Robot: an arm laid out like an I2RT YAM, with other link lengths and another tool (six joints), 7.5 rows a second.
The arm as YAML. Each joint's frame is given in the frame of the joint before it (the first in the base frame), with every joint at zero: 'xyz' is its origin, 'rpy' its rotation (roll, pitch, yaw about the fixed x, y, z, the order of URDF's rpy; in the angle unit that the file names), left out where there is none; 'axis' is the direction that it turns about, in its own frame. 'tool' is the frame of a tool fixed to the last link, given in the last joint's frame.
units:
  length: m
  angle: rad
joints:
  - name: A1
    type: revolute
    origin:
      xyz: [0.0, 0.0, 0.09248]
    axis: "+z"
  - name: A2
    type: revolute
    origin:
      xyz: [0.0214, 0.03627, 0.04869]
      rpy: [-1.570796, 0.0, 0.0]
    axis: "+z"
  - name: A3
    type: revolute
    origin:
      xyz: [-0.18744, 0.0, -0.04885]
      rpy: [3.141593, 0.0, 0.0]
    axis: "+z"
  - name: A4
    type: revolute
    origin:
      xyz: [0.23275, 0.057, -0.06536]
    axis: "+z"
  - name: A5
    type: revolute
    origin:
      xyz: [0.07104, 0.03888, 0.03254]
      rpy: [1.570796, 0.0, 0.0]
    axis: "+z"
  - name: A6
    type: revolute
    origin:
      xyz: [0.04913, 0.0, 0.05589]
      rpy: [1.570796, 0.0, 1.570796]
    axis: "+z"
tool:
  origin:
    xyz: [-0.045, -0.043, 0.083]
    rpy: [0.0, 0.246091, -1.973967]
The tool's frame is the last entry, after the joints.
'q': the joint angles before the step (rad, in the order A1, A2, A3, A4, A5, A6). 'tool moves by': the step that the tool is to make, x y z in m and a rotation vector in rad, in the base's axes. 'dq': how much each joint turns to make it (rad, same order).
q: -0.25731, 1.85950, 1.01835, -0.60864, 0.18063, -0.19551
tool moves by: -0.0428, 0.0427, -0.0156, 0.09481, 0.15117, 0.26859
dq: 0.05706, 0.01124, -0.05627, -0.07095, -0.06904, -0.21035
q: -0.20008, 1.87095, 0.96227, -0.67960, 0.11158, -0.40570
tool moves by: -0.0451, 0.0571, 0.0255, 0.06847, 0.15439, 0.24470
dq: 0.18032, -0.08403, 0.00103, -0.23954, -0.04461, -0.06953
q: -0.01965, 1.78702, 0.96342, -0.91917, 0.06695, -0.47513
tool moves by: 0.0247, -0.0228, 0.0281, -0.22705, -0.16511, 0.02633
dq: 0.03886, -0.14579, 0.02023, -0.00616, 0.22468, 0.03351
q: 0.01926, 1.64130, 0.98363, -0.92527, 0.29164, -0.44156
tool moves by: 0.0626, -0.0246, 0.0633, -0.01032, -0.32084, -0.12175
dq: -0.07348, -0.12531, 0.10331, 0.07767, 0.01149, 0.04973
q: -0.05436, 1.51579, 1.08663, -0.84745, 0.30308, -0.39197
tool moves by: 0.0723, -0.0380, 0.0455, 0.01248, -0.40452, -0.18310
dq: -0.07851, -0.00440, 0.00881, 0.35184, 0.00387, 0.12175
